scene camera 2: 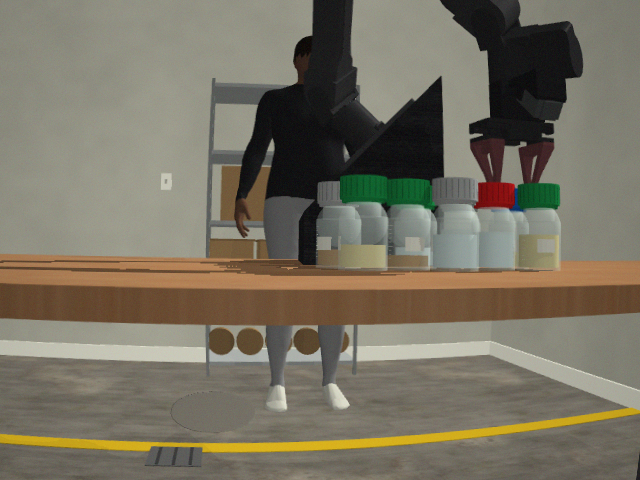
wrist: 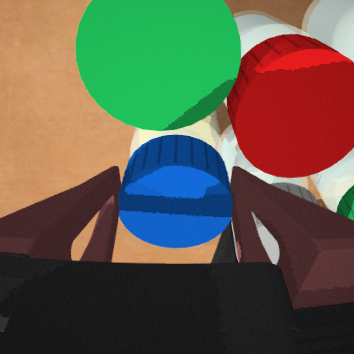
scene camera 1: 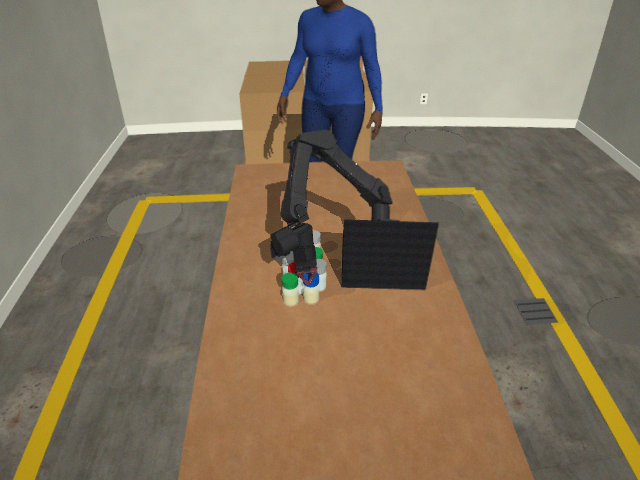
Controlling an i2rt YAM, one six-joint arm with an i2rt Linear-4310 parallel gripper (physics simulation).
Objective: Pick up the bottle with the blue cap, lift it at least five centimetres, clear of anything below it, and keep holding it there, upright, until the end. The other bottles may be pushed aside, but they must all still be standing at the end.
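Places are measured from the arm's base along level axes (x ahead, y left, z up), in metres.
Pixels of known places: gripper, between the fingertips: [wrist: 175, 177] [scene camera 1: 307, 278]; arm's base, origin of its link: [scene camera 2: 374, 142] [scene camera 1: 380, 227].
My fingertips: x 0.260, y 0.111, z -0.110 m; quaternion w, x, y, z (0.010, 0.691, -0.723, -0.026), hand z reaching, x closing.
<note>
Ahead of a thing's pixels: the offset from my fingertips to its top centre.
The bottle with the blue cap @[0.011 m back, 0.000 m left, 0.012 m up] [scene camera 1: 311, 291] [scene camera 2: 517, 199] [wrist: 175, 200] stands upright on the table [scene camera 1: 336, 387] [scene camera 2: 155, 302], with pale yellow contents. My gripper [scene camera 1: 310, 277] [scene camera 2: 513, 180] [wrist: 175, 177] points down, its dark red fingers shut on the two sides of the blue cap. A green-capped bottle @[0.058 m ahead, 0.003 m left, 0.012 m up] [scene camera 1: 290, 290] [scene camera 2: 538, 222] [wrist: 157, 60] stands close beside it. A red-capped bottle @[0.035 m ahead, 0.050 m right, 0.012 m up] [scene camera 1: 292, 267] [scene camera 2: 496, 227] [wrist: 295, 115] stands close behind. In scene camera 2 these two hide most of the blue-capped bottle.
A grey-capped bottle @[0.043 m back, 0.059 m right, 0.012 m up] [scene camera 1: 321, 276] [wrist: 297, 191] stands next to the blue-capped one. Several more bottles stand upright, including a green-capped one @[0.029 m ahead, 0.217 m right, 0.012 m up] [scene camera 2: 363, 222] and a grey-capped one @[0.054 m ahead, 0.113 m right, 0.012 m up] [scene camera 2: 454, 227]. A black panel [scene camera 1: 387, 253] [scene camera 2: 408, 144] rises beside the group. A person [scene camera 1: 336, 56] [scene camera 2: 281, 149] stands beyond the table.
</note>
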